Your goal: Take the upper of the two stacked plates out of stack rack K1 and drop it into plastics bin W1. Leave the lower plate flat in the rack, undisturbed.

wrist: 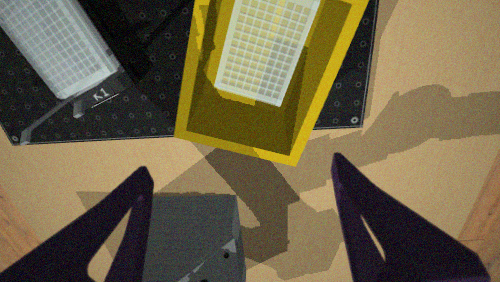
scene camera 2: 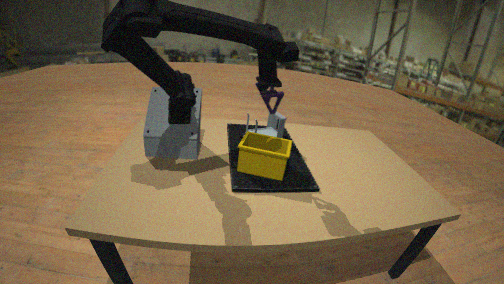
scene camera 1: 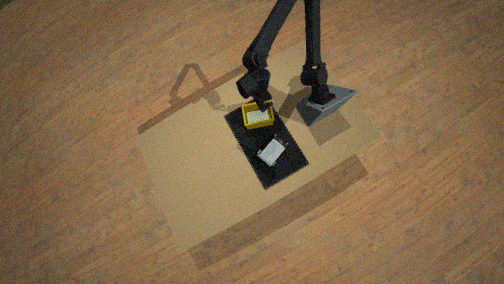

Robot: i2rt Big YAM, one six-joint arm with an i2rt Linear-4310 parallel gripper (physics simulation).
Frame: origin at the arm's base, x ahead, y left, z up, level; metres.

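Seen in the pictures: gripper, fingertip midpoint: (wrist: 239, 167) (scene camera 2: 269, 108) (scene camera 1: 257, 104); arm's base, link origin: (scene camera 2: 180, 109) (scene camera 1: 321, 98).
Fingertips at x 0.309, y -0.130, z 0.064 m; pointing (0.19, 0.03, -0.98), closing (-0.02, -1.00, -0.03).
Offsets run from my fingertips to a thing's top centre. Level surfaces: height alone.
The yellow bin W1 {dz -0.122, dx +0.005, dy -0.009 m} (scene camera 1: 260, 126) (scene camera 2: 262, 165) (wrist: 235, 146) stands upright on the black board. A clear gridded plate {dz -0.202, dx +0.007, dy -0.013 m} (scene camera 1: 257, 117) (wrist: 265, 50) lies inside the bin; whether it is fully flat on the bin's bottom I cannot tell. Stack rack K1 {dz -0.102, dx +0.043, dy +0.214 m} (scene camera 2: 276, 122) (wrist: 100, 95) stands on the same board, behind the bin in scene camera 2. One plate {dz -0.183, dx +0.049, dy +0.216 m} (scene camera 1: 271, 152) (scene camera 2: 262, 131) (wrist: 60, 47) shows lying in the rack and looks flat. My gripper (scene camera 1: 263, 108) (scene camera 2: 272, 111) (wrist: 239, 167) is open and empty, above the bin and clear of its rim.
The black board {dz -0.222, dx +0.041, dy +0.120 m} (scene camera 1: 270, 180) (scene camera 2: 300, 182) (wrist: 155, 120) lies on the tan table {dz -0.235 m} (scene camera 1: 190, 185) (scene camera 2: 165, 215) (wrist: 425, 55). The grey arm base (scene camera 1: 330, 102) (scene camera 2: 172, 140) (wrist: 195, 225) stands beside the board. Thin upright posts rise at the rack's side. Arm shadows fall across the table.
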